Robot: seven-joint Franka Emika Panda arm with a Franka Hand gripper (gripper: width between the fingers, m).
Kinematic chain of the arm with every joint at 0, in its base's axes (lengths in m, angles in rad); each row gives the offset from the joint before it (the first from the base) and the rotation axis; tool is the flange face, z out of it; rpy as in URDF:
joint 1: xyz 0 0 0.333 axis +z
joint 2: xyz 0 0 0 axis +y
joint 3: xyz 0 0 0.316 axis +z
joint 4: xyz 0.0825 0 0 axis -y
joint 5: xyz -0.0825 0 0.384 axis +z
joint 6: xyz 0 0 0 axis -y
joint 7: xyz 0.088 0 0 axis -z
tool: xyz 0 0 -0.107 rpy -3.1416 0 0
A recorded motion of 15 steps. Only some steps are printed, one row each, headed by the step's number.
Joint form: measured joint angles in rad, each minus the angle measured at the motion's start. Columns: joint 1, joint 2, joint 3, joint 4, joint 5, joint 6, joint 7.
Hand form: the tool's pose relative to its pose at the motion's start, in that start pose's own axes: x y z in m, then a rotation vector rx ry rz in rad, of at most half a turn. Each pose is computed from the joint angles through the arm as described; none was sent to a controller.
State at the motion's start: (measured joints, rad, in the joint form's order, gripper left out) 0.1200 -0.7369 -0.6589 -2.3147 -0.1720 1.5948 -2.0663
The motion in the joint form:
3: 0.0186 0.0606 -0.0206 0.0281 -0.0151 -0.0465 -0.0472
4: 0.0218 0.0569 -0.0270 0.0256 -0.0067 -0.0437 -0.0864
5: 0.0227 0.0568 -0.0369 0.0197 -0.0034 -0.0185 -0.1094
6: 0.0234 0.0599 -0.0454 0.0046 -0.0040 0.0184 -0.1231
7: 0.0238 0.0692 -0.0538 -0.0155 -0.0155 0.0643 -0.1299
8: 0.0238 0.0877 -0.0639 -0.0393 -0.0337 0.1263 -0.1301
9: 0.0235 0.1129 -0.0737 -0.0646 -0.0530 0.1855 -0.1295
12: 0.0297 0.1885 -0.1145 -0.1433 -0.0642 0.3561 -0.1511
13: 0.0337 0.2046 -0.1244 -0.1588 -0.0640 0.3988 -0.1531
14: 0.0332 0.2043 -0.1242 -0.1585 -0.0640 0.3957 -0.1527
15: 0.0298 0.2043 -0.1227 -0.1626 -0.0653 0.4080 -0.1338
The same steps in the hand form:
3: -0.0082 0.0064 0.0091 0.0828 0.0107 -0.0288
4: -0.0086 0.0059 0.0099 0.0738 0.0232 -0.0676
5: -0.0124 0.0066 0.0114 0.0531 0.0226 -0.0851
6: -0.0160 0.0089 0.0169 0.0359 0.0160 -0.0949
7: -0.0208 0.0121 0.0255 0.0271 -0.0022 -0.0978
8: -0.0277 0.0171 0.0369 0.0200 -0.0316 -0.0928
9: -0.0345 0.0220 0.0509 0.0236 -0.0594 -0.0876
12: -0.0503 0.0321 0.0968 0.0171 -0.0931 -0.0881
13: -0.0533 0.0345 0.1056 0.0084 -0.1024 -0.0866
14: -0.0533 0.0342 0.1056 0.0103 -0.1009 -0.0857
15: -0.0538 0.0342 0.1060 0.0026 -0.1072 -0.0666

